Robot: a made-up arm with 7 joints. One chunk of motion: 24 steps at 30 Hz.
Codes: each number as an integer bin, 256 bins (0 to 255) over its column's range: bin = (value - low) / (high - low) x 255, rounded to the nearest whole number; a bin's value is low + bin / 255 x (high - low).
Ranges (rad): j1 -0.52..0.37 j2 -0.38..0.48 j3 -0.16..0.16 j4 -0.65..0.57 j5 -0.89..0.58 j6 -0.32..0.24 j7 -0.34..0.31
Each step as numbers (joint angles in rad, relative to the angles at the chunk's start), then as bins.
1 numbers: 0.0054 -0.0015 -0.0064 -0.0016 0.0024 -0.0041 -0.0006
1 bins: 151 112 122 136 155 144 133
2 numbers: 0.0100 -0.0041 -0.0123 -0.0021 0.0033 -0.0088 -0.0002
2 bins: 152 111 118 135 155 142 133
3 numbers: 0.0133 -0.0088 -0.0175 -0.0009 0.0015 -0.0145 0.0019
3 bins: 153 110 114 136 155 139 134
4 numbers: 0.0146 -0.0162 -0.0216 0.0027 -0.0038 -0.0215 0.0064
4 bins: 153 108 110 136 154 136 136
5 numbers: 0.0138 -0.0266 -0.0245 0.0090 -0.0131 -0.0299 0.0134
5 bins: 153 105 108 138 152 132 139
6 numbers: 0.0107 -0.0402 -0.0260 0.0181 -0.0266 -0.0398 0.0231
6 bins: 152 101 107 140 150 128 142
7 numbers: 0.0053 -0.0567 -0.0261 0.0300 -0.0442 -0.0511 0.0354
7 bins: 151 96 107 142 147 122 147
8 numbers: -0.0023 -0.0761 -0.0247 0.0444 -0.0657 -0.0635 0.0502
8 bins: 148 90 108 145 143 117 153
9 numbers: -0.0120 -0.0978 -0.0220 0.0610 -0.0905 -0.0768 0.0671
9 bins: 146 84 110 149 139 111 160
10 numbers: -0.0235 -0.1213 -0.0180 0.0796 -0.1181 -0.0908 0.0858
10 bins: 142 77 113 152 134 104 167
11 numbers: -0.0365 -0.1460 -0.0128 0.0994 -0.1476 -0.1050 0.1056
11 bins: 139 69 117 157 129 98 175
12 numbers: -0.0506 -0.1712 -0.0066 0.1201 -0.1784 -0.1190 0.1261
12 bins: 134 62 122 161 123 92 183
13 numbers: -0.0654 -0.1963 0.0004 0.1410 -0.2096 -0.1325 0.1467
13 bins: 130 54 128 165 118 85 191
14 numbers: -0.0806 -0.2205 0.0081 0.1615 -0.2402 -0.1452 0.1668
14 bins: 126 47 134 170 113 80 199
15 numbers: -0.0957 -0.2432 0.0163 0.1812 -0.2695 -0.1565 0.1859
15 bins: 122 41 140 174 108 74 206
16 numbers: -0.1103 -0.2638 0.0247 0.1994 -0.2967 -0.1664 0.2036
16 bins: 117 34 147 178 103 70 213
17 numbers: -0.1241 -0.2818 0.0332 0.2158 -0.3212 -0.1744 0.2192
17 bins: 113 29 154 181 99 66 219
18 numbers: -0.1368 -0.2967 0.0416 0.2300 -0.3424 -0.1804 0.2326
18 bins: 110 25 161 184 95 64 225
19 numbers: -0.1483 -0.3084 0.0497 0.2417 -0.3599 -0.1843 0.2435
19 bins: 106 21 167 186 92 62 229
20 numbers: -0.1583 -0.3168 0.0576 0.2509 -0.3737 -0.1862 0.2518
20 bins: 104 19 173 188 90 61 232
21 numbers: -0.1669 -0.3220 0.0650 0.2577 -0.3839 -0.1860 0.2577
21 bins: 101 17 179 190 88 61 234
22 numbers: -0.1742 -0.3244 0.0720 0.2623 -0.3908 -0.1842 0.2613
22 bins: 99 16 185 191 87 62 236
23 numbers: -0.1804 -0.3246 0.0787 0.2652 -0.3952 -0.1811 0.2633
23 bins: 97 16 190 191 86 63 237
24 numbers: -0.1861 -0.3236 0.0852 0.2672 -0.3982 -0.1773 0.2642
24 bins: 96 17 195 192 85 65 237
